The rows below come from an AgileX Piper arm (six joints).
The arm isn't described. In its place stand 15 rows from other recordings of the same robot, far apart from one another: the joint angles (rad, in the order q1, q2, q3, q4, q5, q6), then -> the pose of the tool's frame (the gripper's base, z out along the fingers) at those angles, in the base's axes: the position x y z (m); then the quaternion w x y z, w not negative.
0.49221, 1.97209, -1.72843, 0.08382, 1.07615, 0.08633 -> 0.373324 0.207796 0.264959 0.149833 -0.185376 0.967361 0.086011
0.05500, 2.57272, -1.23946, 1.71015, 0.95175, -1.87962 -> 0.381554 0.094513 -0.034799 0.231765 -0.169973 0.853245 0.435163
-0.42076, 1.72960, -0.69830, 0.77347, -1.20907, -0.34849 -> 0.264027 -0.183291 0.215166 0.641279 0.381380 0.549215 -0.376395
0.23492, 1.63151, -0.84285, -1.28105, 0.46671, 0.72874 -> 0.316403 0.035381 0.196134 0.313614 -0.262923 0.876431 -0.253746
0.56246, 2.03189, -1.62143, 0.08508, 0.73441, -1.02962 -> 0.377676 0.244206 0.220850 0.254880 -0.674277 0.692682 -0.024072
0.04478, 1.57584, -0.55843, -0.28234, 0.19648, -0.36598 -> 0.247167 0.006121 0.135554 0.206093 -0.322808 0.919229 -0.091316
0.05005, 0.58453, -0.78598, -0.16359, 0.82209, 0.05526 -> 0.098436 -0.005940 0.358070 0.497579 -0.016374 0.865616 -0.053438
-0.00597, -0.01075, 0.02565, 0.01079, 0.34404, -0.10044 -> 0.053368 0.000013 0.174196 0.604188 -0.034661 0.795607 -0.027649
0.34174, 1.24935, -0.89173, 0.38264, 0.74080, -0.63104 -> 0.222600 0.103516 0.284499 0.291649 -0.353169 0.880622 0.121318
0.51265, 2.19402, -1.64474, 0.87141, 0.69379, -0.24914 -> 0.393284 0.272455 0.172943 0.141641 -0.086630 0.920928 0.352596
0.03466, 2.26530, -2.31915, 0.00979, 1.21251, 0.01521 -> 0.498825 0.018131 0.292408 0.246883 -0.008893 0.968942 0.011025
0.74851, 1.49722, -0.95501, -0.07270, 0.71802, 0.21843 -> 0.213957 0.192792 0.233274 0.188225 -0.277949 0.939642 0.066244
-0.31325, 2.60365, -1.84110, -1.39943, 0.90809, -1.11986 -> 0.461311 -0.223728 0.050380 0.335437 0.667613 -0.546875 0.377759
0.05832, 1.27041, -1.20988, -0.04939, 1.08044, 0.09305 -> 0.248190 0.010521 0.353839 0.256653 0.011109 0.966429 -0.004639
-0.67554, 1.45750, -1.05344, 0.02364, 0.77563, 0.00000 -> 0.229942 -0.182325 0.269947 0.226808 0.327816 0.914511 -0.069021
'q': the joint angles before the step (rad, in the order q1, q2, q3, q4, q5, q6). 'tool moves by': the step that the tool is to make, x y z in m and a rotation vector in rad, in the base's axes. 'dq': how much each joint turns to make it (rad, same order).
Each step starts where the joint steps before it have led.
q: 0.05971 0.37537 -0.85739 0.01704 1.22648 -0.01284
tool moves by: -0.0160 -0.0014 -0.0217 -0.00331 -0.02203 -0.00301
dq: -0.00044 -0.10879 0.08583 -0.00514 0.00117 -0.00039
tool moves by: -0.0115 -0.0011 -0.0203 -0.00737 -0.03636 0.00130
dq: 0.00015 -0.10152 0.07988 -0.00482 -0.01416 -0.00689
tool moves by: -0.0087 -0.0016 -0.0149 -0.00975 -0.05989 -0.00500
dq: 0.00049 -0.09170 0.06088 -0.01266 -0.02839 -0.00366
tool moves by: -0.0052 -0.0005 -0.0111 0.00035 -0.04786 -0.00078
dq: 0.00013 -0.06842 0.04511 -0.00228 -0.02449 -0.00071
